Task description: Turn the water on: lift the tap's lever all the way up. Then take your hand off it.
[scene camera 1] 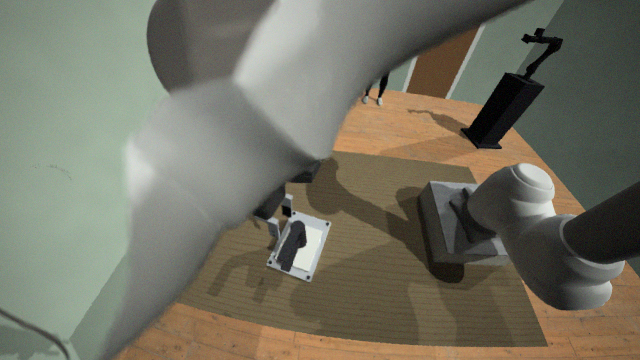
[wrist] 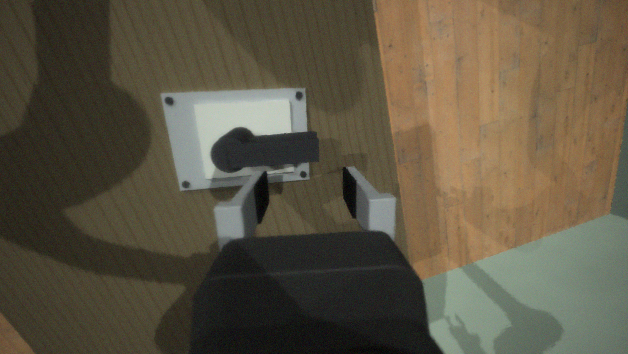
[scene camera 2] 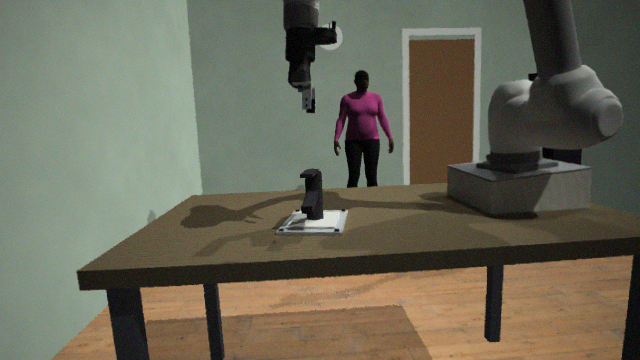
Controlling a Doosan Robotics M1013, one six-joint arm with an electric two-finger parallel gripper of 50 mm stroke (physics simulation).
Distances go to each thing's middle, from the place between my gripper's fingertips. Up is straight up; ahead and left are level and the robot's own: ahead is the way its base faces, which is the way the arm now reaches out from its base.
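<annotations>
The dark lever (wrist: pixel 230 154) is 170 mm below my hand, and it is also 30 mm to the right of my hand and 10 mm behind it. As for the pale base plate (scene camera 1: pixel 319 224), I find it 310 mm below my hand, 70 mm to the right and 20 mm behind.
</annotations>
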